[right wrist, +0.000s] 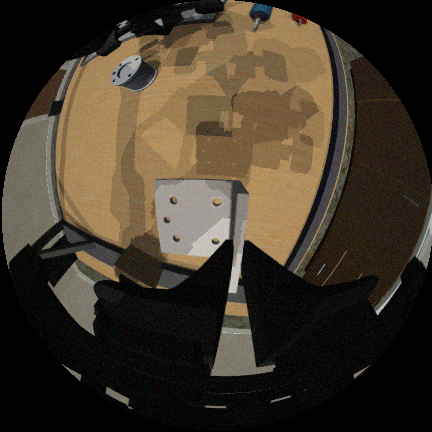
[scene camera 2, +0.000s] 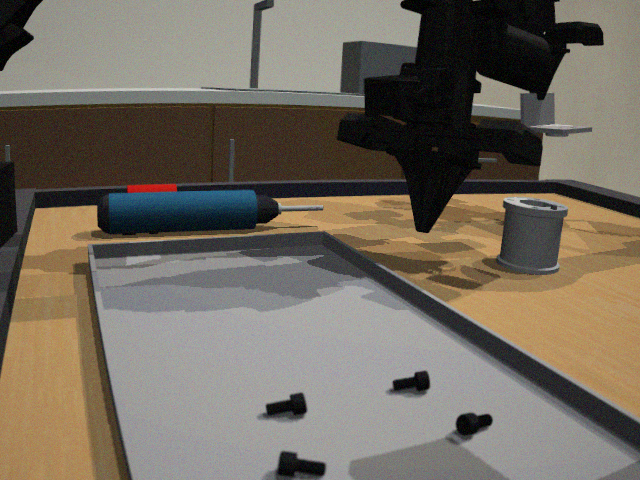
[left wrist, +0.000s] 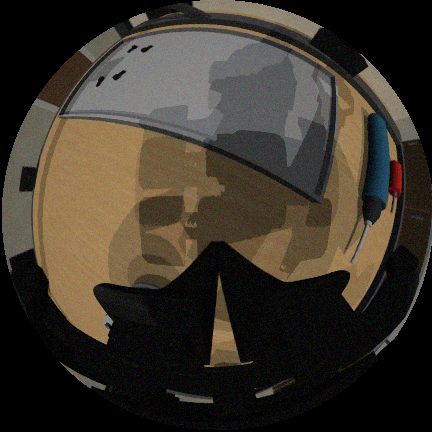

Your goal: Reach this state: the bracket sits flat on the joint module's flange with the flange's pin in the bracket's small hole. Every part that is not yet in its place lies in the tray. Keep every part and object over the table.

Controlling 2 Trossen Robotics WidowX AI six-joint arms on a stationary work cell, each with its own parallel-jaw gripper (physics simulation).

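Frame: origin at the left arm's base, x ahead, y left, z up, level; centimetres.
Seen in the pictures: left gripper, fingertip midpoint: (right wrist: 167, 33) (scene camera 2: 422, 232) (left wrist: 216, 246); right gripper, fingertip midpoint: (right wrist: 235, 245) (scene camera 2: 538, 99).
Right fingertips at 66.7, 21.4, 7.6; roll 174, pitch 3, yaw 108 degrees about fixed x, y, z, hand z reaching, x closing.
Observation:
Offsets run from my right fingertips to a thing's top centre, as dx, dy, dz. "spot": to the spot under its first point.
The grey L-shaped bracket (scene camera 2: 537, 108) (right wrist: 192, 215) hangs high above the table. My right gripper (scene camera 2: 541, 97) (right wrist: 235, 245) is shut on its upright wall; its holed plate lies roughly level, the small hole at the left in the right wrist view. The joint module {-14.4, -22.7, -9.5} (scene camera 2: 532, 237) (right wrist: 132, 72) stands upright on the table, flange up, apart from the bracket; its pin is too small to tell. My left gripper (scene camera 2: 424, 229) (left wrist: 216, 246) is shut and empty, above the table between tray and module in the scene view. Several black screws {-35.4, -44.3, -14.4} (scene camera 2: 413, 381) (left wrist: 119, 75) lie in the grey tray {-40.0, -38.4, -14.3} (scene camera 2: 206, 240) (left wrist: 175, 75).
A blue screwdriver-like tool {spot: -46.4, -11.1, -13.4} (scene camera 2: 180, 211) (left wrist: 378, 160) (right wrist: 261, 11) lies behind the tray in the scene view, with a red tool {-47.7, -0.5, -12.5} (scene camera 2: 152, 188) (left wrist: 395, 177) (right wrist: 300, 19) beyond it. A dark raised rim {spot: -28.6, +9.6, -14.7} (scene camera 2: 310, 188) edges the table. The left arm shows at the right wrist view's top left.

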